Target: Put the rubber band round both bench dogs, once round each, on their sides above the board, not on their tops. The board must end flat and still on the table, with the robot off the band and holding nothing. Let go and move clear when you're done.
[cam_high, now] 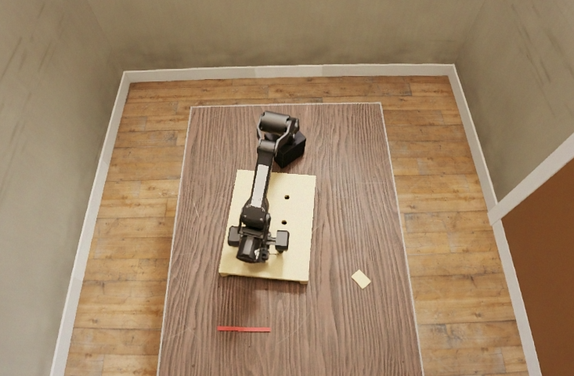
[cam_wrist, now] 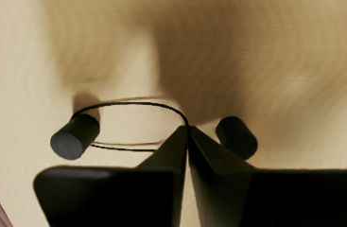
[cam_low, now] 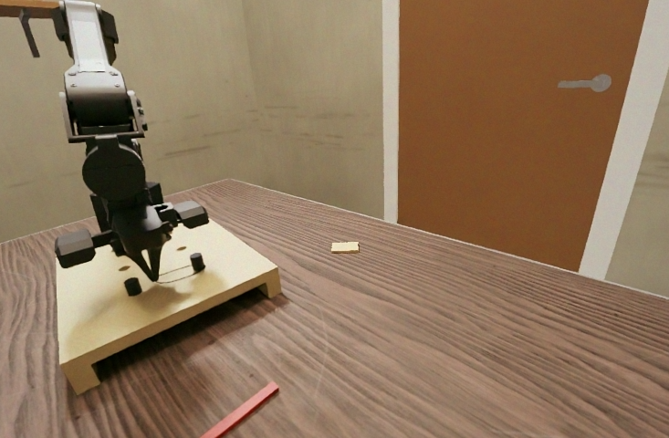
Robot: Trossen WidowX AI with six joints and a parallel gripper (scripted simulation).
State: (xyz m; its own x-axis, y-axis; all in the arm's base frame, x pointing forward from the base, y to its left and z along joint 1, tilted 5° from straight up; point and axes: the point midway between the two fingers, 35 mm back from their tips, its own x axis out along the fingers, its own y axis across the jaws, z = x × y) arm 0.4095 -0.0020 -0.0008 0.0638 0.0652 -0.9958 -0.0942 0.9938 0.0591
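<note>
Now: the cream board 10 cm behind my hand, 1 cm to the left of it and 6 cm below it. The rest, counted from my hand: tan block 3 cm ahead, 34 cm to the left, 9 cm below; red strip 25 cm ahead, 9 cm below.
</note>
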